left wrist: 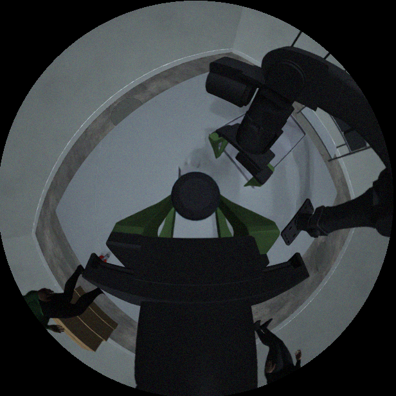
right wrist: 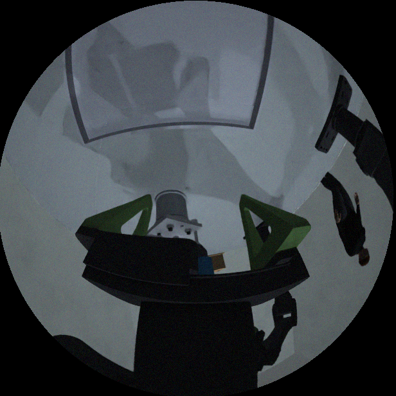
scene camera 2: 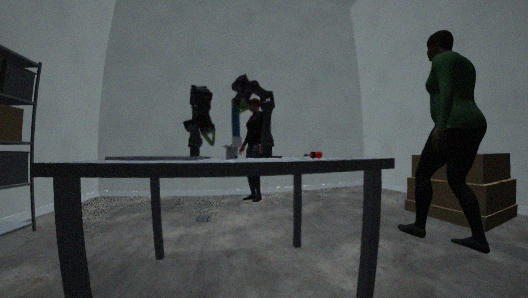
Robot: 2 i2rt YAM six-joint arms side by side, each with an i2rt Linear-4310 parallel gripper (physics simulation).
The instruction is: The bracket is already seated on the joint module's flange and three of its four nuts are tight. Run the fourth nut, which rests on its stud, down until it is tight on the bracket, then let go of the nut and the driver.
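Places are measured from the left arm's base along level axes (x ahead, y left, z up), in centimetres.
Where they show: left gripper, fingertip midpoint: (scene camera 2: 235, 113); right gripper, fingertip midpoint: (scene camera 2: 212, 144); left arm's base at its link origin: (scene camera 2: 267, 157).
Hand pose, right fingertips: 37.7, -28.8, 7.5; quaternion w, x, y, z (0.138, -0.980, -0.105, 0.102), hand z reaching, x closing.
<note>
Things, the pixels of their top centre, and the offset from my right fingertips, as dx, dy, dz.
- grey joint module at its top centre: (scene camera 2: 231, 144) +1.3, +10.0, -0.1
- red-handled tool at its top centre: (scene camera 2: 312, 151) -5.6, +52.1, -4.1
My left gripper (scene camera 2: 242, 104) (left wrist: 195, 198) is shut on the driver, whose blue handle (scene camera 2: 235, 122) (right wrist: 205, 265) stands upright in the scene view; its round black end (left wrist: 195, 188) faces the left wrist camera. The driver's lower end is hidden behind the pale upright part of the bracket (scene camera 2: 235, 142) (right wrist: 176, 223). The bracket sits on the grey joint module (scene camera 2: 231, 152) (right wrist: 171, 205). In the right wrist view two dark nuts or holes show on its plate; the fourth nut cannot be made out. My right gripper (scene camera 2: 208, 138) (left wrist: 231, 170) (right wrist: 195, 198) is open and empty, beside the module.
A dark-rimmed tray or mat (scene camera 2: 150, 158) (right wrist: 170, 123) lies on the table (scene camera 2: 215, 168). A red-handled tool (scene camera 2: 316, 155) (left wrist: 103, 258) lies toward the right. A person in black (scene camera 2: 255, 127) stands behind the table, a person in green (scene camera 2: 452, 95) at right by boxes (scene camera 2: 495, 200). Shelves (scene camera 2: 36, 100) stand left.
</note>
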